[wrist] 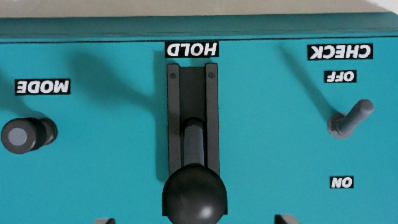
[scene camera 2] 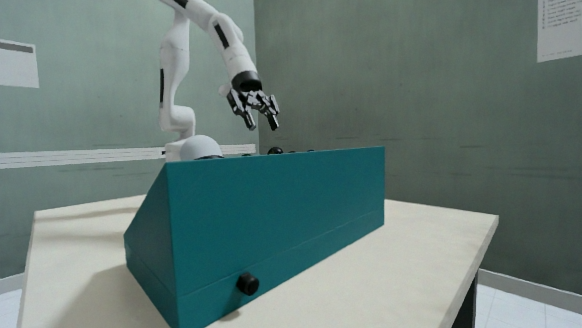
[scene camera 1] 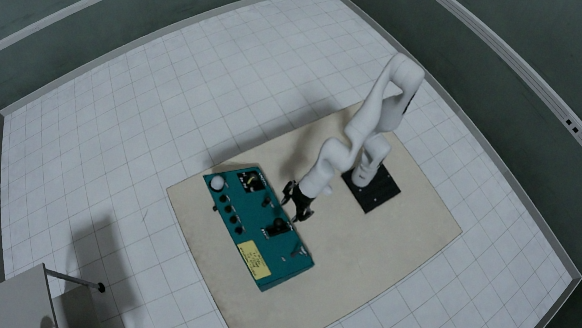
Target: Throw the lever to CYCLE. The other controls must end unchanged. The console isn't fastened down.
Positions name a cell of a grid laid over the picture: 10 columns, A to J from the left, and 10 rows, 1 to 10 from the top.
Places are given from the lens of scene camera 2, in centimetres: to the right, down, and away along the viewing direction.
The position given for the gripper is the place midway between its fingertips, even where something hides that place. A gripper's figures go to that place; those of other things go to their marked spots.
gripper (scene camera 2: E4): -6, -9, 62
teal console (scene camera 2: D7): -10, 7, 28
